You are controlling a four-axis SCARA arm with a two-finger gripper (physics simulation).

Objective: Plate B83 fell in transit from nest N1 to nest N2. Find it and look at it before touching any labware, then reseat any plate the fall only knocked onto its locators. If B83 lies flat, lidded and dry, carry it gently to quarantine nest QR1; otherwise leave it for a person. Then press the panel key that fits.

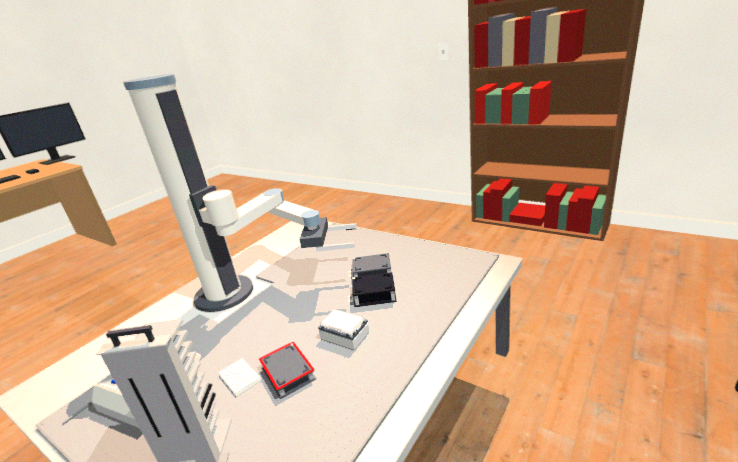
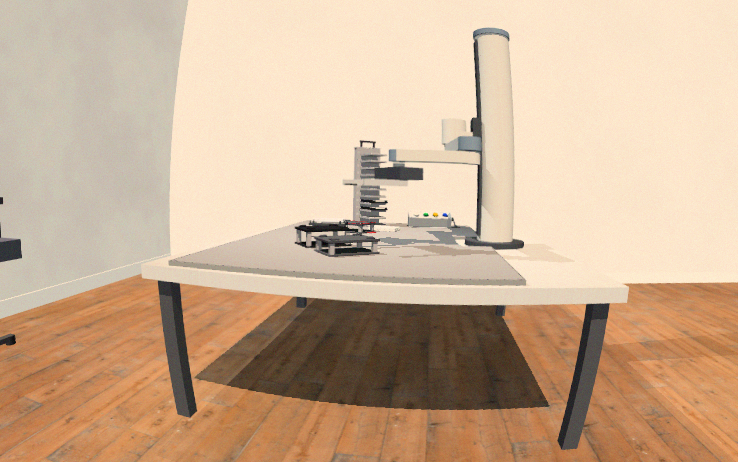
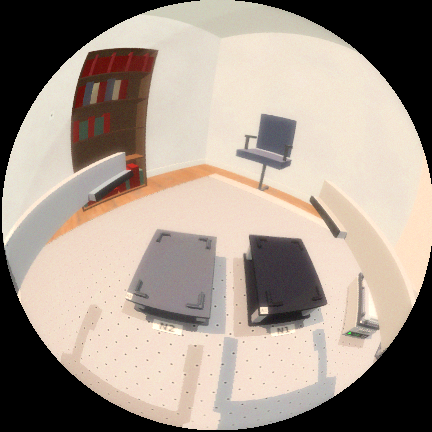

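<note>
My gripper is open and empty, raised above the mat. Nest N2 is grey and nest N1 is black. Both show bare tops with corner locators. A red-edged grey nest has a bare top. A flat white plate-like piece lies on the mat beside it; its label and lid cannot be made out. The key panel has coloured keys. No B83 label is readable.
A white device with a white top stands between N1 and the red-edged nest. A tall plate rack stands at the far end from N2. The arm's column rises at the table's side.
</note>
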